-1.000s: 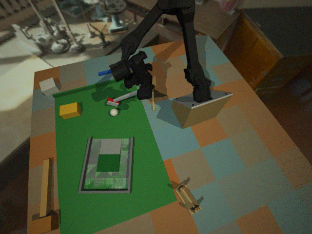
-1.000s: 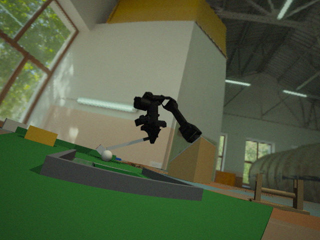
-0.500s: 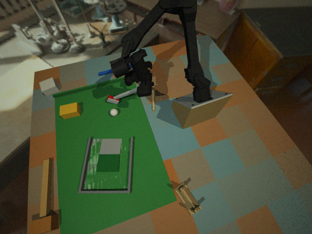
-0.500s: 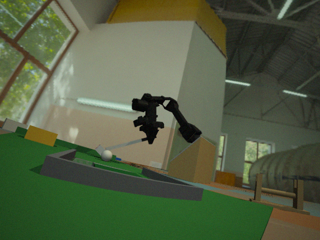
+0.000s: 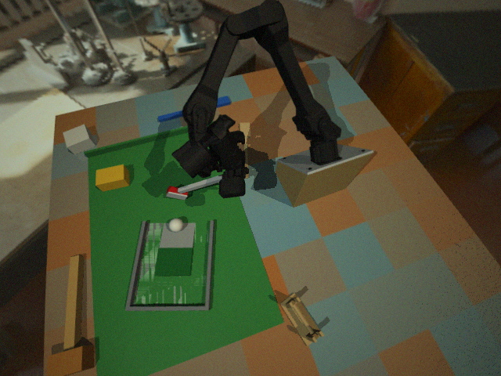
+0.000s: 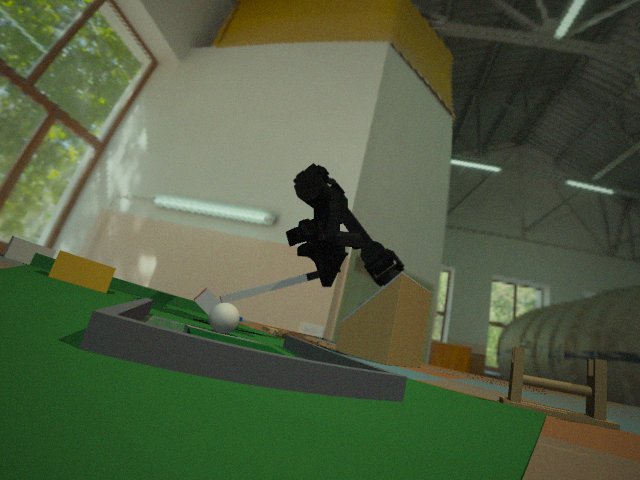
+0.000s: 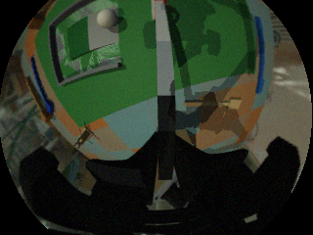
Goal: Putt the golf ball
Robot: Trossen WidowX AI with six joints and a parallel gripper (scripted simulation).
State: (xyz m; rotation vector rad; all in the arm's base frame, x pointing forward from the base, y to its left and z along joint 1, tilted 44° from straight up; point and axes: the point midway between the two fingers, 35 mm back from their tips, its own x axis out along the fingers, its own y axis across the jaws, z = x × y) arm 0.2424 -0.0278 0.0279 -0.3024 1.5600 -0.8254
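The red putter lies 11 cm ahead of my gripper tip, 3 cm to the right of it and 4 cm below it. The rest, counted from my gripper tip: white golf ball: 22 cm ahead, 4 cm to the left, 10 cm below; then low wooden stand: 5 cm behind, 39 cm to the left, 10 cm below; then wooden paddle: 7 cm behind, 22 cm to the right, 13 cm below.
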